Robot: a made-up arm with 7 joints.
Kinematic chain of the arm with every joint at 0, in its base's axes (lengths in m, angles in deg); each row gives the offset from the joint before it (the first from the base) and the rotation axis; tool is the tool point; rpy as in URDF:
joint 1: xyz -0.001 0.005 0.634 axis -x
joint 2: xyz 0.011 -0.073 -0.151 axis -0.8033 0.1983 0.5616
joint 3: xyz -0.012 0 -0.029 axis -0.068 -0.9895 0.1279
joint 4: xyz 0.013 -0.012 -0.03 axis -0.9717 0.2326 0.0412
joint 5: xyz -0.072 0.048 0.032 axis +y
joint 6: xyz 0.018 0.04 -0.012 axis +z
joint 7: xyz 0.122 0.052 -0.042 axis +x
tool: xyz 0.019 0.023 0.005 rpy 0 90 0
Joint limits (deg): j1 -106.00..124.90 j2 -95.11..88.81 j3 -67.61..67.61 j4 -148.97..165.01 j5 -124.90..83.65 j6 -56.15..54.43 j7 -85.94..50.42
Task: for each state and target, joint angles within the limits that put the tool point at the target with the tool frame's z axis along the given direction. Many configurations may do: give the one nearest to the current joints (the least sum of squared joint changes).
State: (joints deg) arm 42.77 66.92 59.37 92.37 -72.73 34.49 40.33
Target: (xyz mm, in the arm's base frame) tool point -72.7 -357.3 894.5 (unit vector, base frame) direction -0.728 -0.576 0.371
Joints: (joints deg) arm 91.82 88.81 44.28 69.67 -115.95 28.66 46.34
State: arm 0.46 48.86 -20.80 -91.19 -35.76 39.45 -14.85
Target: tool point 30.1 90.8 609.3 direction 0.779 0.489 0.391
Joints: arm -19.58 60.94 -22.21 -94.63 -0.25 42.93 -12.64
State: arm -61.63 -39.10 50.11 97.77 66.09 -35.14 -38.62
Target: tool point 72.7 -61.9 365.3 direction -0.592 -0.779 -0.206
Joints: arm -14.81 -66.71 52.50 60.77 24.69 -56.15 -6.72
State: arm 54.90 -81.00 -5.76 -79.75 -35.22 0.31 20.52
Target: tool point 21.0 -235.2 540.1 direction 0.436 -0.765 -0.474
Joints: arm 23.11 -86.49 -6.09 -71.33 -15.40 -21.16 20.63
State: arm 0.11 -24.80 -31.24 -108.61 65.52 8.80 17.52
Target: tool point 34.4 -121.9 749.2 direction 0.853 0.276 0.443
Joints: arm 40.32 -36.29 -53.60 -118.82 83.18 23.80 14.68
